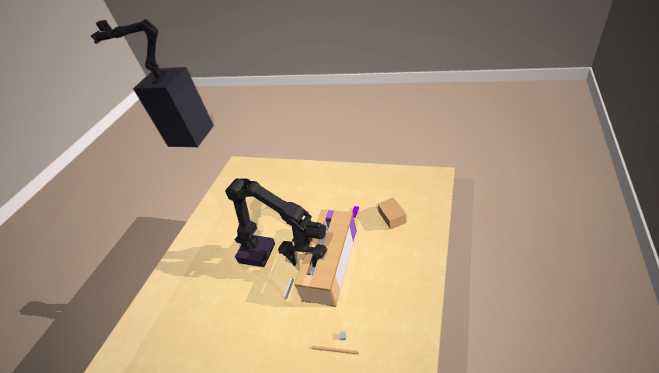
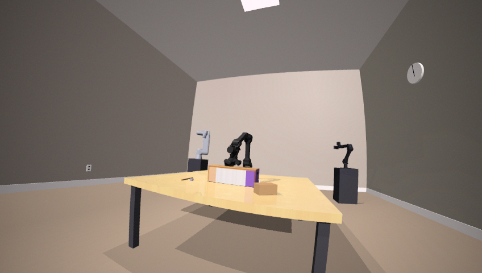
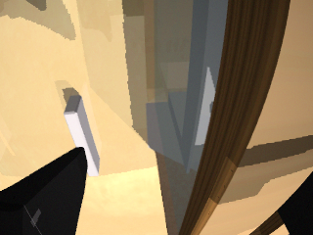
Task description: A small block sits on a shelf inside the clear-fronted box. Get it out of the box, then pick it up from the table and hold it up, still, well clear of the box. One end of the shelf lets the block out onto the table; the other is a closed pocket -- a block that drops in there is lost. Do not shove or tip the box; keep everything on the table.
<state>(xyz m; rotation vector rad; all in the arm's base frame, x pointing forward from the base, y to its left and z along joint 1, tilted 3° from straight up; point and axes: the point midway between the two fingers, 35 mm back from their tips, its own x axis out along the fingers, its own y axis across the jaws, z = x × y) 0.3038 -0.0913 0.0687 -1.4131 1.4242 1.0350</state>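
Now: the blue piece 6 cm ahead of my gripper tip and 2 cm to the right of it. From my gripper tip the other things lie so: long tan box 9 cm to the left, 4 cm ahead, 2 cm below; then brown carton 37 cm to the left, 30 cm ahead, 6 cm below; then thin wooden stick 28 cm to the right, 18 cm ahead, 8 cm below.
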